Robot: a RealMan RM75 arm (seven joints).
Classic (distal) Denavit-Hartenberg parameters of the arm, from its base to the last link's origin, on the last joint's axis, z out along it. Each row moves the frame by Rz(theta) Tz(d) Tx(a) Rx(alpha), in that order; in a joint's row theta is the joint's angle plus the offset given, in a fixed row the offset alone. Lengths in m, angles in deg.
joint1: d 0.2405, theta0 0, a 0, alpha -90
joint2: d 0, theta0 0, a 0, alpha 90
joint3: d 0.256, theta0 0, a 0, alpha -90
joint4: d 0, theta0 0, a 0, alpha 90
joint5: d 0.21, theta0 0, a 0, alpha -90
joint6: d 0, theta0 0, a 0, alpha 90
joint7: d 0.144, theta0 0, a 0, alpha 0
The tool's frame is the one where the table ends.
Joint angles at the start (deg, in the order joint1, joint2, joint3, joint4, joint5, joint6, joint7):
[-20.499, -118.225, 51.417, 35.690, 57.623, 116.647, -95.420]
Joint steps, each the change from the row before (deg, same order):
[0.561, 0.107, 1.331, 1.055, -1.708, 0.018, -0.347]
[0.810, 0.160, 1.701, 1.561, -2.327, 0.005, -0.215]
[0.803, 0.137, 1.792, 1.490, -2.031, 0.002, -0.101]
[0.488, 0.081, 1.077, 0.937, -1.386, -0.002, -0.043]
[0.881, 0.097, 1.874, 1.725, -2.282, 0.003, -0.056]
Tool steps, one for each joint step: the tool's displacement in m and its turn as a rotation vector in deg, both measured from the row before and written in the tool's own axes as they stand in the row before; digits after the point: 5 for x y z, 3 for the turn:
[0.00223, 0.00257, 0.00067, -0.715, 0.288, 0.321]
[0.00347, 0.00374, 0.00088, -0.978, 0.444, 0.808]
[0.00220, 0.00371, 0.00125, -1.019, 0.219, 0.602]
[0.00170, 0.00235, 0.00093, -0.670, 0.288, 0.451]
[0.00249, 0.00434, 0.00196, -1.242, 0.438, 0.727]

